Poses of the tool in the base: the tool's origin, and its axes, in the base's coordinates. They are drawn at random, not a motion.
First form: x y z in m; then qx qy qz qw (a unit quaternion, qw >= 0).
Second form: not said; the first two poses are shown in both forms.
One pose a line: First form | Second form
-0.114, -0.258, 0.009, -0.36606, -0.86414, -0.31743, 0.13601 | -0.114, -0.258, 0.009, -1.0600, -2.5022, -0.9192
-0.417, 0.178, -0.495, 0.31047, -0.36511, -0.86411, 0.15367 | -0.417, 0.178, -0.495, 0.8901, -1.0468, -2.4775
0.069, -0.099, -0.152, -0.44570, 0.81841, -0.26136, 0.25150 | 0.069, -0.099, -0.152, -1.2126, 2.2265, -0.7110
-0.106, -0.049, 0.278, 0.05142, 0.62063, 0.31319, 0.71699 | -0.106, -0.049, 0.278, 0.1138, 1.3735, 0.6931
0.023, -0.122, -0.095, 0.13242, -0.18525, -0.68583, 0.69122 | 0.023, -0.122, -0.095, 0.2960, -0.4141, -1.5330
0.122, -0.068, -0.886, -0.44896, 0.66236, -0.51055, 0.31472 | 0.122, -0.068, -0.886, -1.1831, 1.7454, -1.3454
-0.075, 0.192, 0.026, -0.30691, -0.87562, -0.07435, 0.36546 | -0.075, 0.192, 0.026, -0.7891, -2.2514, -0.1912
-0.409, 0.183, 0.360, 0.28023, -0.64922, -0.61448, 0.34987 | -0.409, 0.183, 0.360, 0.7259, -1.6818, -1.5918
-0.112, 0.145, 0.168, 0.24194, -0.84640, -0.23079, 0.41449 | -0.112, 0.145, 0.168, 0.6080, -2.1269, -0.5799
